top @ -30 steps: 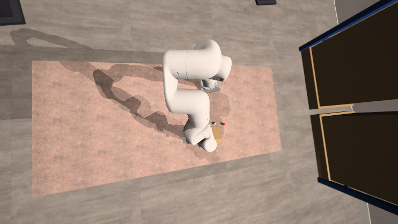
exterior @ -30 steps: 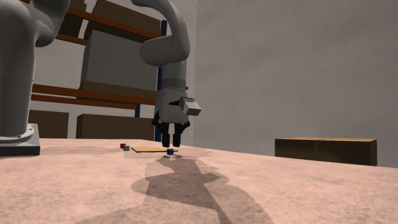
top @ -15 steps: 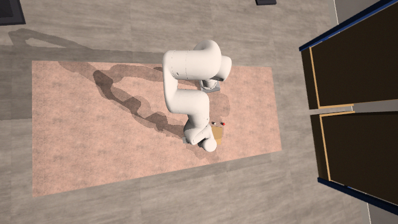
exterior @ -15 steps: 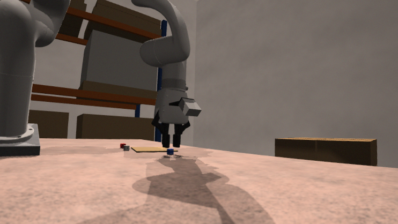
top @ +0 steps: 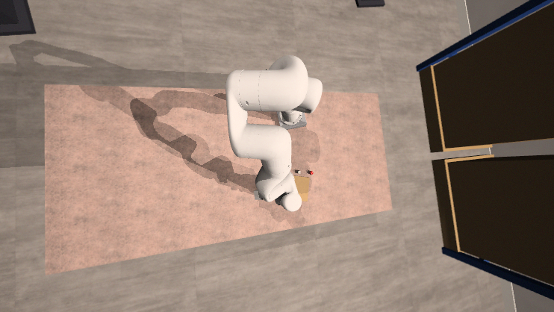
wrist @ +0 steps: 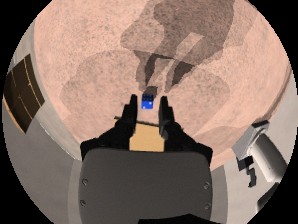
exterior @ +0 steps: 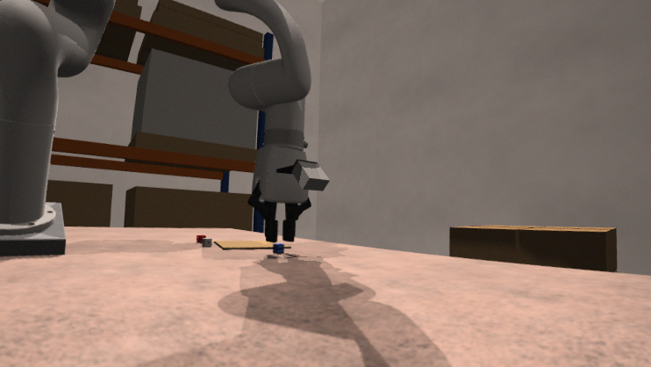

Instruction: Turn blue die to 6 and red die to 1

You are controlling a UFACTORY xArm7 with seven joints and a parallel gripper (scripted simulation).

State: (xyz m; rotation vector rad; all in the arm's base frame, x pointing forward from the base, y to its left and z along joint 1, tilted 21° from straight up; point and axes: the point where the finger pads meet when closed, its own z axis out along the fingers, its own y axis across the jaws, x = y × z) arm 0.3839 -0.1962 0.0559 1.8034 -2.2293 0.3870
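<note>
My hand is 1 cm to the right of the blue die and 3 cm above it. The rest, counted from my hand: tan mat 3 cm ahead, 13 cm to the left, 4 cm below; then red die 3 cm behind, 24 cm to the left, 3 cm below; then white die 5 cm behind, 17 cm to the left, 3 cm below.
</note>
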